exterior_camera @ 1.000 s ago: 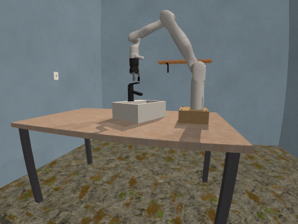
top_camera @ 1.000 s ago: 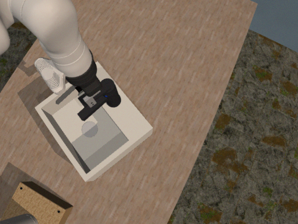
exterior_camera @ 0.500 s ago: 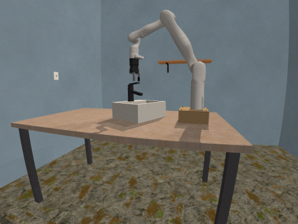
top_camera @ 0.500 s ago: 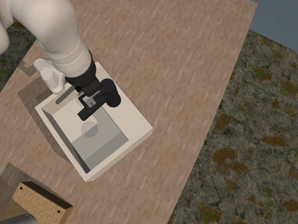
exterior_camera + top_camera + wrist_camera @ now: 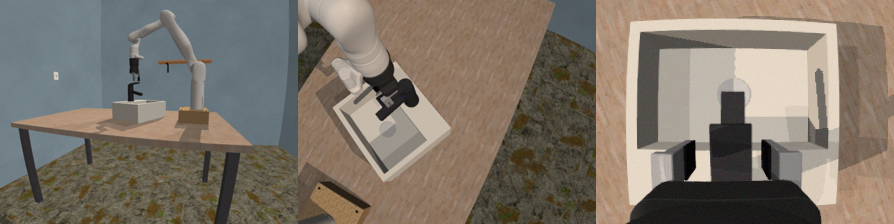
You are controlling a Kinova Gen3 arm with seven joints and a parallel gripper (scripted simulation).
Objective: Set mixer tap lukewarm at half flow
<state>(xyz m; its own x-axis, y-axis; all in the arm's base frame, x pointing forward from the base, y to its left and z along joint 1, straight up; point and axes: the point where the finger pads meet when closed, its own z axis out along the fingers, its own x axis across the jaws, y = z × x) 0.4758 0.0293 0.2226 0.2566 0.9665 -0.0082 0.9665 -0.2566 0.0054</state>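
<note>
The lever lies 20 mm ahead of my hand and 40 mm below it. The rest, counted from my hand: white sink basin 50 mm behind, 20 mm to the left, 270 mm below; black mixer tap 50 mm ahead, 10 mm to the right, 80 mm below.
</note>
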